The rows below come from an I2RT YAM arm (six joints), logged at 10 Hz.
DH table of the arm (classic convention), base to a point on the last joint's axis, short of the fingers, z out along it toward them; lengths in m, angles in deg. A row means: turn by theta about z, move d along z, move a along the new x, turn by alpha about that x. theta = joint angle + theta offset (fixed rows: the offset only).
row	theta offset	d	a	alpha
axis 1	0	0.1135	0.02	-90
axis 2	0	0	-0.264	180
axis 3	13.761	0	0.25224	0
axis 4	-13.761	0	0.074	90
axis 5	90	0	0	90
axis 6	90	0.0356	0	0
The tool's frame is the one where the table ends.
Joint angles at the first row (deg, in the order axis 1, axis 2, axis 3, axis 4, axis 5, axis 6):
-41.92, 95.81, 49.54, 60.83, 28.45, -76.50
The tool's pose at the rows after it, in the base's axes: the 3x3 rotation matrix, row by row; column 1 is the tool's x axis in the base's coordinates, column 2 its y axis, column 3 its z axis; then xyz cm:
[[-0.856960, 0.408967, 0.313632], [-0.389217, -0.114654, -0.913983], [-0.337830, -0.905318, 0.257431]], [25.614, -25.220, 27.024]
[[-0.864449, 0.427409, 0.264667], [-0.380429, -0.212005, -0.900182], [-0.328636, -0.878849, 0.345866]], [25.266, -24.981, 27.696]
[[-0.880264, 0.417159, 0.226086], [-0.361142, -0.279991, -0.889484], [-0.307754, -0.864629, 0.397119]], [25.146, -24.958, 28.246]
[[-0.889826, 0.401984, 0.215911], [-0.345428, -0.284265, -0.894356], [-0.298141, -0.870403, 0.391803]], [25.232, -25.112, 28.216]
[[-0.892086, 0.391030, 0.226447], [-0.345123, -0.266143, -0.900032], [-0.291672, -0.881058, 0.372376]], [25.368, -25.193, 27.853]
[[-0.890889, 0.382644, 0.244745], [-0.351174, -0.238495, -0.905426], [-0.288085, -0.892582, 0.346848]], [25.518, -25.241, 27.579]
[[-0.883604, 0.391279, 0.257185], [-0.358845, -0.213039, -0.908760], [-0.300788, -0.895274, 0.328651]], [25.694, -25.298, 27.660]
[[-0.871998, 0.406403, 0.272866], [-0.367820, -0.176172, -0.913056], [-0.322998, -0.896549, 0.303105]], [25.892, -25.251, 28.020]
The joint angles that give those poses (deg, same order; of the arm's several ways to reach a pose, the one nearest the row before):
-41.88, 95.71, 49.13, 63.55, 28.11, -77.72
-41.84, 96.35, 48.70, 71.10, 29.61, -81.59
-41.84, 97.01, 49.15, 75.39, 30.79, -85.35
-41.87, 97.34, 49.56, 75.12, 31.46, -86.19
-41.84, 97.56, 49.48, 73.91, 31.30, -85.80
-41.78, 97.43, 49.48, 71.76, 30.81, -84.85
-41.68, 97.13, 49.98, 69.57, 30.51, -83.26
-41.44, 96.20, 50.75, 66.00, 30.26, -80.88

